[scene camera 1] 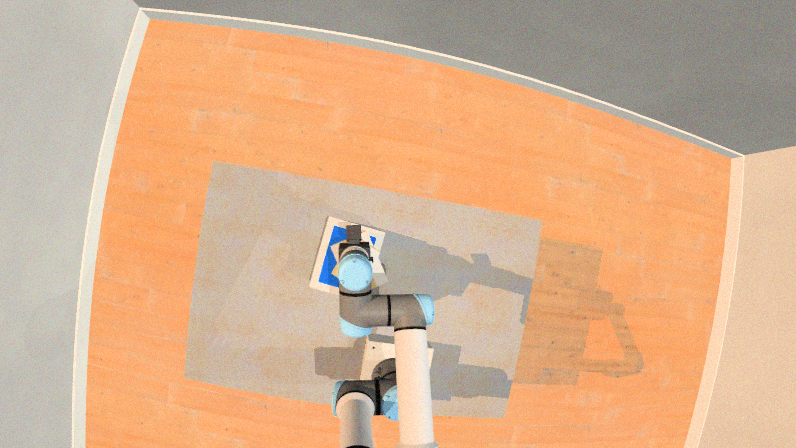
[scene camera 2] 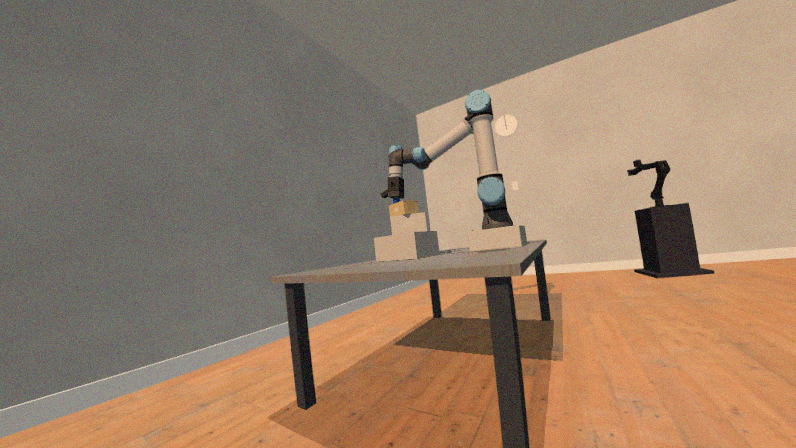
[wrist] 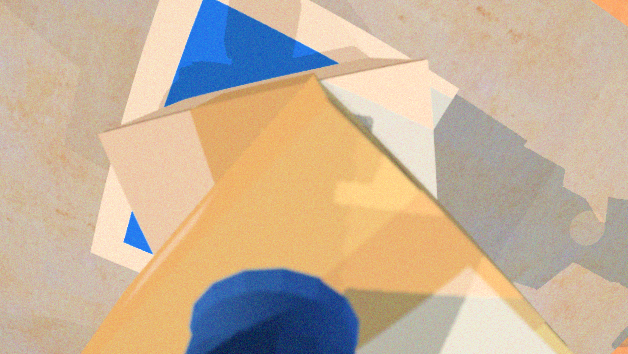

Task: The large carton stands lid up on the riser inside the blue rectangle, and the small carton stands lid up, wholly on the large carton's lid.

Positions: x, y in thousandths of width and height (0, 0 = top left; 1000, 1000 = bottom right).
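Observation:
My suction cup (wrist: 439, 857) is stuck to a small carton. That small carton (wrist: 506, 544) is still resting on a large carton, and the large carton (wrist: 265, 456) is there in the picture too. There's also a riser (scene camera 1: 406, 624) (wrist: 294, 160), so you'd find it in both of those views.

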